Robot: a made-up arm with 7 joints. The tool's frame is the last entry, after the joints. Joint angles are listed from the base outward.
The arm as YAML. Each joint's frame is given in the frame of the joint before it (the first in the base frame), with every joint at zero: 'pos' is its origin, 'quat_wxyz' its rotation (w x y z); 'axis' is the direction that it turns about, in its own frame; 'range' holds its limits. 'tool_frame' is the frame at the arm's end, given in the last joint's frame.
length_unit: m
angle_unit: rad
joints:
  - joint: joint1
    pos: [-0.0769, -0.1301, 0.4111]
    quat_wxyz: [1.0, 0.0, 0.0, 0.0]
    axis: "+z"
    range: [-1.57, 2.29]
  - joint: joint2
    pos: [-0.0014, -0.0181, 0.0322]
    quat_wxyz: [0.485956, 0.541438, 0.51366, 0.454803]
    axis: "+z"
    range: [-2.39, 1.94]
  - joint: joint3
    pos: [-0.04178, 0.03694, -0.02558]
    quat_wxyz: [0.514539, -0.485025, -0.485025, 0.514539]
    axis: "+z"
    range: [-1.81, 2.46]
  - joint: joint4
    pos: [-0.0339, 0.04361, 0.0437]
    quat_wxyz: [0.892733, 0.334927, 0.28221, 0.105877]
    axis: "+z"
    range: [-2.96, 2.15]
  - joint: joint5
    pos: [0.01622, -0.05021, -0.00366]
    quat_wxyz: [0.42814, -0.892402, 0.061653, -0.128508]
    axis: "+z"
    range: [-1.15, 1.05]
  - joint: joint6
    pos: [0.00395, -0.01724, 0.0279]
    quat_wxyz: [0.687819, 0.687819, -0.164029, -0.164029]
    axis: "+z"
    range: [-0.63, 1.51]
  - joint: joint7
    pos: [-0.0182, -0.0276, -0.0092]
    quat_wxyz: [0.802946, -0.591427, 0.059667, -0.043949]
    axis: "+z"
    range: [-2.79, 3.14]
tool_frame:
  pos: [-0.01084, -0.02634, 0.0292]
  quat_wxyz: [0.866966, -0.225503, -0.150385, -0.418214]
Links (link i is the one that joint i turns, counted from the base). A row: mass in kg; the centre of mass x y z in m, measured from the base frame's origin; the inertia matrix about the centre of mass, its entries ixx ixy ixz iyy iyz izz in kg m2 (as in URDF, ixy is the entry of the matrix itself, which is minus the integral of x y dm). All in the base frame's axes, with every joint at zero. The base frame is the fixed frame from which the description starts. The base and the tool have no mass.
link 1: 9.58; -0.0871 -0.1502 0.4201; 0.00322 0 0 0.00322 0 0.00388
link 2: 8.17; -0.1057 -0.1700 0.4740; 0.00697 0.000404 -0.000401 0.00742 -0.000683 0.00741
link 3: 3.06; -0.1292 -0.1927 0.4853; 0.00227 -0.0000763 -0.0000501 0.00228 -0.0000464 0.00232
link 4: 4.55; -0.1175 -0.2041 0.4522; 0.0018 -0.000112 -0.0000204 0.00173 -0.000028 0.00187
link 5: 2.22; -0.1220 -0.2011 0.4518; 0.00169 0 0 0.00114 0 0.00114
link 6: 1.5; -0.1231 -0.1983 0.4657; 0.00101 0 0 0.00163 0 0.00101
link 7: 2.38; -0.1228 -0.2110 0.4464; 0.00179 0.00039 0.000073 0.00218 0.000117 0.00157
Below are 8 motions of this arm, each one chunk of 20 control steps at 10 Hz.
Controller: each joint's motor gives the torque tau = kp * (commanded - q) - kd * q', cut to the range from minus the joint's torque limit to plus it. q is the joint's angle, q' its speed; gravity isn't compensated. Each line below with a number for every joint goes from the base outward.
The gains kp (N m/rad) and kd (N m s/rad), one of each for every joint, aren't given. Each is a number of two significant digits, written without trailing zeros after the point. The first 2 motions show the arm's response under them.
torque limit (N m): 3.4 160 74 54 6 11 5.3
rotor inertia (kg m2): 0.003 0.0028 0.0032 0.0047 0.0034 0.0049 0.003
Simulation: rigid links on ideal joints. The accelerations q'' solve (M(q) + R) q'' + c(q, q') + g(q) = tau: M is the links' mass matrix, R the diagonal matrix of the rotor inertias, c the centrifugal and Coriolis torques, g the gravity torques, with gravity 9.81 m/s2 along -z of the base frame. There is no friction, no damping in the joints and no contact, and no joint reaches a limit. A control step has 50 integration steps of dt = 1/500 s. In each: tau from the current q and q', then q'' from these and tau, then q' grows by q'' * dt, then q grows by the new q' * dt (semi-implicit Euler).
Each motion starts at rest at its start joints. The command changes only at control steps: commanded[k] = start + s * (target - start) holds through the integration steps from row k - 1 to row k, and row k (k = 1, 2, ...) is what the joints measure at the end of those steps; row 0 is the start. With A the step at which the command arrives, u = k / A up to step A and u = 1 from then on. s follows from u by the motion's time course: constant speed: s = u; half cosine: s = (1 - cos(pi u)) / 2; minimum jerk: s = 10 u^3 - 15 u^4 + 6 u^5; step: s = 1 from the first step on.
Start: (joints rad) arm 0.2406 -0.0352 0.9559 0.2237 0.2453 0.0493 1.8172
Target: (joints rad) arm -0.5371 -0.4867 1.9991 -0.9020 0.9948 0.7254 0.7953
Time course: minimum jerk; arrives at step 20
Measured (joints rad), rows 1 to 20:
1: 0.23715 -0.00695 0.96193 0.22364 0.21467 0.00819 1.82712
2: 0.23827 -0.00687 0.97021 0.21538 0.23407 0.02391 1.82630
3: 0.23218 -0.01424 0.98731 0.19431 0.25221 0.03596 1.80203
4: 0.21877 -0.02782 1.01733 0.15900 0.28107 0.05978 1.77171
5: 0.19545 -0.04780 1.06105 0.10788 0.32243 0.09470 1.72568
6: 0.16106 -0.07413 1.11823 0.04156 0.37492 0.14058 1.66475
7: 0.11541 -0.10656 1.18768 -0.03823 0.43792 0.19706 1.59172
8: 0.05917 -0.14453 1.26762 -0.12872 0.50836 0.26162 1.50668
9: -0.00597 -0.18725 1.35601 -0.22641 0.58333 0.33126 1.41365
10: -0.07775 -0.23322 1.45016 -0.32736 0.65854 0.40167 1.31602
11: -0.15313 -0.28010 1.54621 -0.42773 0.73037 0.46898 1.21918
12: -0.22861 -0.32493 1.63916 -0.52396 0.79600 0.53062 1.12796
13: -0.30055 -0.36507 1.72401 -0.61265 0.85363 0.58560 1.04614
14: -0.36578 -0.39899 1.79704 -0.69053 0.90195 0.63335 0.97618
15: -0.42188 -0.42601 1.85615 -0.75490 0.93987 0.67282 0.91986
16: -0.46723 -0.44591 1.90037 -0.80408 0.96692 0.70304 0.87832
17: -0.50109 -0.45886 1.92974 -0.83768 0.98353 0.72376 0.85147
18: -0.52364 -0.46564 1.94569 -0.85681 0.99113 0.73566 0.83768
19: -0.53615 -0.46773 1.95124 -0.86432 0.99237 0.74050 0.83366
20: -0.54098 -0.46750 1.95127 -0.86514 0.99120 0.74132 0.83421
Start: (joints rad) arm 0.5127 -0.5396 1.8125 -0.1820 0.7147 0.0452 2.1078
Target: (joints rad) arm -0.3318 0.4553 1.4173 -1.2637 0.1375 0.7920 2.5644
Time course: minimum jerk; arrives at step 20
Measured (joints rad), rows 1 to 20:
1: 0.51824 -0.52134 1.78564 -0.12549 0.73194 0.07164 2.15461
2: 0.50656 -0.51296 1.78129 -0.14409 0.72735 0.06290 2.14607
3: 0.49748 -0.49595 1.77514 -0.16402 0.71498 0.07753 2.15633
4: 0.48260 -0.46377 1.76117 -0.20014 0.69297 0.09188 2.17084
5: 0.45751 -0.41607 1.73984 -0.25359 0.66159 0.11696 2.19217
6: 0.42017 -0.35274 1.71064 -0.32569 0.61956 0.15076 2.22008
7: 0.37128 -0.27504 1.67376 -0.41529 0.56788 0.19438 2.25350
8: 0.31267 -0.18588 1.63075 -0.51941 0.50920 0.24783 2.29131
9: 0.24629 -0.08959 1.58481 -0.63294 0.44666 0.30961 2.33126
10: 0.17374 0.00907 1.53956 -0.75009 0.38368 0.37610 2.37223
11: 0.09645 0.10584 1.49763 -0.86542 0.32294 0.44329 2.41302
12: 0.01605 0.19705 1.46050 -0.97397 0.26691 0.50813 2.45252
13: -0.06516 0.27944 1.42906 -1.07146 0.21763 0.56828 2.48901
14: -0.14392 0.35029 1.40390 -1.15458 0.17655 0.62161 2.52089
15: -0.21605 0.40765 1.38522 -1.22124 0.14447 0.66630 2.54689
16: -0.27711 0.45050 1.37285 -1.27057 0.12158 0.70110 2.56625
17: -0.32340 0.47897 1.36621 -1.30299 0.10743 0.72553 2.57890
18: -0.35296 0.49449 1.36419 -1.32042 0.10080 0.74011 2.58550
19: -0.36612 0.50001 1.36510 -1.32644 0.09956 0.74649 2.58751
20: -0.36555 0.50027 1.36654 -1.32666 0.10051 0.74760 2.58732
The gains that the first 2 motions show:
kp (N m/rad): 6.1 270 100 61 13 15 5.9
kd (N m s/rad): 0.74 2.5 0.98 1.1 0.18 0.31 0.085
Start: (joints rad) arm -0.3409 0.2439 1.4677 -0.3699 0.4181 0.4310 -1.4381
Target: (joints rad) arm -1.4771 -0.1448 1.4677 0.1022 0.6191 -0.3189 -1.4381
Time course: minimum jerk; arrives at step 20
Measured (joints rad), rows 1 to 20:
1: -0.34334 0.28466 1.42328 -0.38960 0.40375 0.31755 -1.43799
2: -0.34172 0.27872 1.43080 -0.37334 0.41037 0.37564 -1.42795
3: -0.35059 0.27215 1.42967 -0.36802 0.41475 0.34094 -1.43928
4: -0.36737 0.25923 1.43142 -0.35050 0.42174 0.32440 -1.43593
5: -0.39967 0.24155 1.43157 -0.32699 0.43086 0.28819 -1.44039
6: -0.45023 0.21822 1.43226 -0.29609 0.44407 0.24469 -1.44060
7: -0.52060 0.19015 1.43275 -0.25894 0.45891 0.19055 -1.44280
8: -0.60904 0.15813 1.43330 -0.21681 0.47615 0.12896 -1.44340
9: -0.71182 0.12330 1.43390 -0.17118 0.49434 0.06160 -1.44440
10: -0.82364 0.08693 1.43468 -0.12388 0.51316 -0.00877 -1.44486
11: -0.93871 0.05039 1.43569 -0.07677 0.53163 -0.07939 -1.44541
12: -1.05150 0.01508 1.43695 -0.03172 0.54916 -0.14735 -1.44590
13: -1.15720 -0.01762 1.43839 0.00952 0.56509 -0.20993 -1.44649
14: -1.25193 -0.04649 1.43991 0.04548 0.57891 -0.26474 -1.44717
15: -1.33275 -0.07054 1.44138 0.07503 0.59024 -0.30999 -1.44792
16: -1.39759 -0.08914 1.44272 0.09752 0.59886 -0.34459 -1.44868
17: -1.44536 -0.10209 1.44384 0.11287 0.60472 -0.36834 -1.44939
18: -1.47609 -0.10975 1.44470 0.12163 0.60801 -0.38209 -1.44998
19: -1.49119 -0.11310 1.44530 0.12512 0.60920 -0.38782 -1.45042
20: -1.49381 -0.11380 1.44566 0.12553 0.60907 -0.38887 -1.45074

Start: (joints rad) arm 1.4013 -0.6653 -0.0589 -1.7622 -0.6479 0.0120 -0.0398
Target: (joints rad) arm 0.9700 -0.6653 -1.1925 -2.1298 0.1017 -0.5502 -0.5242
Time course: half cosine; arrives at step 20
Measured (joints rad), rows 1 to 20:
1: 1.37468 -0.60294 -0.00022 -1.70918 -0.76427 -0.06141 -0.13619
2: 1.40429 -0.62678 -0.04233 -1.73344 -0.68708 -0.05448 -0.13764
3: 1.41380 -0.62791 -0.07433 -1.74352 -0.64988 -0.05159 -0.10035
4: 1.41518 -0.62402 -0.11250 -1.75147 -0.65288 -0.09787 -0.18474
5: 1.40890 -0.63131 -0.17576 -1.77445 -0.57908 -0.10758 -0.16264
6: 1.38535 -0.63093 -0.23862 -1.79231 -0.54198 -0.14235 -0.20718
7: 1.35222 -0.63362 -0.31370 -1.81499 -0.48712 -0.17784 -0.24014
8: 1.30958 -0.63681 -0.39651 -1.84114 -0.41937 -0.21187 -0.26229
9: 1.26025 -0.63828 -0.48105 -1.86650 -0.36008 -0.25366 -0.30394
10: 1.20922 -0.64093 -0.57050 -1.89462 -0.28991 -0.29476 -0.33417
11: 1.15842 -0.64283 -0.65927 -1.92258 -0.22140 -0.33747 -0.36716
12: 1.11126 -0.64442 -0.74584 -1.94996 -0.15516 -0.38073 -0.40075
13: 1.06996 -0.64597 -0.82876 -1.97670 -0.08981 -0.42234 -0.42931
14: 1.03553 -0.64687 -0.90462 -2.00109 -0.03111 -0.46170 -0.45743
15: 1.00868 -0.64745 -0.97221 -2.02291 0.02119 -0.49715 -0.48176
16: 0.98875 -0.64756 -1.02946 -2.04135 0.06513 -0.52751 -0.50236
17: 0.97464 -0.64716 -1.07475 -2.05573 0.09908 -0.55185 -0.51942
18: 0.96505 -0.64639 -1.10710 -2.06576 0.12283 -0.56934 -0.53173
19: 0.95882 -0.64519 -1.12546 -2.07104 0.13549 -0.57949 -0.53954
20: 0.95543 -0.64365 -1.12945 -2.07145 0.13700 -0.58195 -0.54239

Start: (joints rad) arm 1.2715 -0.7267 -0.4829 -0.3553 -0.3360 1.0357 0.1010
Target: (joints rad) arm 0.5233 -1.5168 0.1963 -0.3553 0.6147 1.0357 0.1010
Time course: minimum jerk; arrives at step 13
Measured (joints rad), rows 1 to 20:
1: 1.26545 -0.70964 -0.45340 -0.37818 -0.36860 0.95862 0.00064
2: 1.26769 -0.73410 -0.43664 -0.36876 -0.30228 0.99153 0.04517
3: 1.25199 -0.78019 -0.40056 -0.36543 -0.22662 1.00441 0.04688
4: 1.20999 -0.85360 -0.34269 -0.36098 -0.11950 1.01512 0.04887
5: 1.13610 -0.95096 -0.26608 -0.35453 0.02959 1.04256 0.07390
6: 1.03377 -1.06254 -0.17773 -0.34867 0.18276 1.06157 0.08440
7: 0.91642 -1.17988 -0.08540 -0.34203 0.34065 1.08246 0.10528
8: 0.80047 -1.29113 0.00271 -0.33665 0.47866 1.09532 0.11720
9: 0.69959 -1.38669 0.07943 -0.33298 0.58670 1.10043 0.12375
10: 0.62038 -1.45924 0.13901 -0.33119 0.65949 1.10024 0.12549
11: 0.56494 -1.50503 0.17806 -0.33118 0.69621 1.09603 0.12233
12: 0.53283 -1.52566 0.19696 -0.33223 0.70465 1.09086 0.11802
13: 0.52028 -1.52952 0.20161 -0.33346 0.69986 1.08723 0.11501
14: 0.51911 -1.52975 0.20224 -0.33383 0.70010 1.08745 0.11587
15: 0.52133 -1.52973 0.20235 -0.33383 0.70004 1.08770 0.11606
16: 0.52299 -1.52972 0.20236 -0.33388 0.69993 1.08752 0.11580
17: 0.52355 -1.52974 0.20235 -0.33384 0.70004 1.08764 0.11602
18: 0.52353 -1.52973 0.20234 -0.33386 0.69997 1.08756 0.11586
19: 0.52339 -1.52974 0.20234 -0.33385 0.70000 1.08759 0.11592
20: 0.52331 -1.52974 0.20234 -0.33385 0.69999 1.08758 0.11590

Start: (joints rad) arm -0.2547 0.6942 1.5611 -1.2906 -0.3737 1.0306 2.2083
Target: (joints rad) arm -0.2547 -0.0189 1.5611 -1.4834 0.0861 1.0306 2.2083
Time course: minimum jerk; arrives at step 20
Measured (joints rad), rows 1 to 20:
1: -0.25705 0.75633 1.48449 -1.37774 -0.49366 0.98092 2.13953
2: -0.25472 0.72134 1.53714 -1.33670 -0.42615 1.01199 2.16635
3: -0.25486 0.72289 1.51088 -1.36220 -0.43526 0.99616 2.17122
4: -0.25389 0.69211 1.52642 -1.35389 -0.41409 1.00450 2.15862
5: -0.25464 0.66250 1.51967 -1.36812 -0.38301 1.00056 2.17847
6: -0.25502 0.61758 1.52395 -1.37438 -0.35537 1.00223 2.17063
7: -0.25600 0.56649 1.52185 -1.38834 -0.31329 1.00179 2.18298
8: -0.25683 0.50706 1.52214 -1.40170 -0.27179 1.00238 2.18558
9: -0.25755 0.44325 1.52059 -1.41743 -0.22530 1.00305 2.19286
10: -0.25807 0.37665 1.51923 -1.43360 -0.17778 1.00398 2.19960
11: -0.25820 0.31033 1.51733 -1.44985 -0.13151 1.00527 2.20558
12: -0.25797 0.24673 1.51524 -1.46564 -0.08724 1.00662 2.21192
13: -0.25728 0.18846 1.51296 -1.48024 -0.04786 1.00811 2.21682
14: -0.25621 0.13767 1.51053 -1.49328 -0.01423 1.00945 2.22100
15: -0.25487 0.09603 1.50806 -1.50431 0.01225 1.01061 2.22395
16: -0.25345 0.06455 1.50562 -1.51310 0.03111 1.01143 2.22577
17: -0.25219 0.04337 1.50332 -1.51953 0.04257 1.01190 2.22666
18: -0.25135 0.03163 1.50133 -1.52364 0.04756 1.01206 2.22674
19: -0.25115 0.02727 1.49985 -1.52573 0.04803 1.01203 2.22643
20: -0.25173 0.02692 1.49913 -1.52630 0.04694 1.01202 2.22614

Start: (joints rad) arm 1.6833 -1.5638 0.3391 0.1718 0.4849 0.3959 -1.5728
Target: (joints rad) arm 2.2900 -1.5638 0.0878 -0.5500 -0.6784 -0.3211 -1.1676
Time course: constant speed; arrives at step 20
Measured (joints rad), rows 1 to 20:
1: 1.69413 -1.57649 0.33178 0.13986 0.38967 0.37532 -1.62939
2: 1.71504 -1.57661 0.32048 0.10292 0.33817 0.33054 -1.57581
3: 1.74789 -1.57588 0.30813 0.07085 0.27053 0.29445 -1.57001
4: 1.78075 -1.57542 0.29583 0.03705 0.21087 0.25513 -1.54487
5: 1.81274 -1.57484 0.28348 0.00377 0.14821 0.21722 -1.52634
6: 1.84338 -1.57429 0.27109 -0.02966 0.08624 0.17845 -1.50627
7: 1.87361 -1.57373 0.25874 -0.06320 0.02464 0.14014 -1.48563
8: 1.90382 -1.57314 0.24637 -0.09674 -0.03737 0.10153 -1.46577
9: 1.93407 -1.57256 0.23402 -0.13042 -0.09880 0.06312 -1.44498
10: 1.96439 -1.57196 0.22166 -0.16414 -0.16040 0.02466 -1.42467
11: 1.99469 -1.57137 0.20930 -0.19796 -0.22161 -0.01368 -1.40391
12: 2.02499 -1.57078 0.19694 -0.23185 -0.28275 -0.05195 -1.38327
13: 2.05526 -1.57019 0.18457 -0.26583 -0.34360 -0.09010 -1.36245
14: 2.08552 -1.56961 0.17220 -0.29989 -0.40424 -0.12812 -1.34161
15: 2.11576 -1.56904 0.15982 -0.33404 -0.46463 -0.16599 -1.32068
16: 2.14599 -1.56848 0.14744 -0.36826 -0.52475 -0.20370 -1.29969
17: 2.17621 -1.56794 0.13505 -0.40256 -0.58460 -0.24124 -1.27865
18: 2.20642 -1.56741 0.12266 -0.43694 -0.64417 -0.27860 -1.25755
19: 2.23663 -1.56690 0.11026 -0.47139 -0.70346 -0.31578 -1.23640
20: 2.26684 -1.56641 0.09786 -0.50591 -0.76246 -0.35276 -1.21520

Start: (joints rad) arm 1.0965 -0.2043 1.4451 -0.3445 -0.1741 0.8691 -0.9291
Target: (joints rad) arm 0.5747 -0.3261 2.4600 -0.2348 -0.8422 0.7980 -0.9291
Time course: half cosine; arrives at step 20
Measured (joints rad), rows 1 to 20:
1: 1.09421 -0.17348 1.41448 -0.33907 -0.21035 0.81849 -0.95010
2: 1.09253 -0.17546 1.43468 -0.32941 -0.20309 0.84960 -0.94437
3: 1.08134 -0.18106 1.46626 -0.32453 -0.22527 0.84260 -0.94951
4: 1.06702 -0.18708 1.50850 -0.31627 -0.25371 0.84610 -0.94654
5: 1.04673 -0.19433 1.56022 -0.30687 -0.28646 0.84709 -0.94791
6: 1.02025 -0.20284 1.62094 -0.29600 -0.32557 0.84820 -0.94852
7: 0.98802 -0.21239 1.68904 -0.28424 -0.36907 0.84878 -0.94946
8: 0.95116 -0.22266 1.76278 -0.27178 -0.41623 0.84873 -0.95118
9: 0.91105 -0.23333 1.84029 -0.25897 -0.46571 0.84813 -0.95316
10: 0.86910 -0.24410 1.91960 -0.24607 -0.51634 0.84682 -0.95585
11: 0.82654 -0.25465 1.99874 -0.23340 -0.56675 0.84487 -0.95889
12: 0.78450 -0.26474 2.07578 -0.22121 -0.61570 0.84227 -0.96228
13: 0.74395 -0.27412 2.14885 -0.20977 -0.66192 0.83912 -0.96573
14: 0.70584 -0.28258 2.21621 -0.19930 -0.70422 0.83561 -0.96902
15: 0.67107 -0.28993 2.27621 -0.19002 -0.74148 0.83195 -0.97191
16: 0.64048 -0.29601 2.32740 -0.18209 -0.77273 0.82842 -0.97422
17: 0.61481 -0.30066 2.36849 -0.17564 -0.79710 0.82526 -0.97580
18: 0.59471 -0.30378 2.39845 -0.17079 -0.81394 0.82273 -0.97658
19: 0.58064 -0.30529 2.41647 -0.16763 -0.82278 0.82100 -0.97652
20: 0.57292 -0.30516 2.42205 -0.16623 -0.82338 0.82018 -0.97563

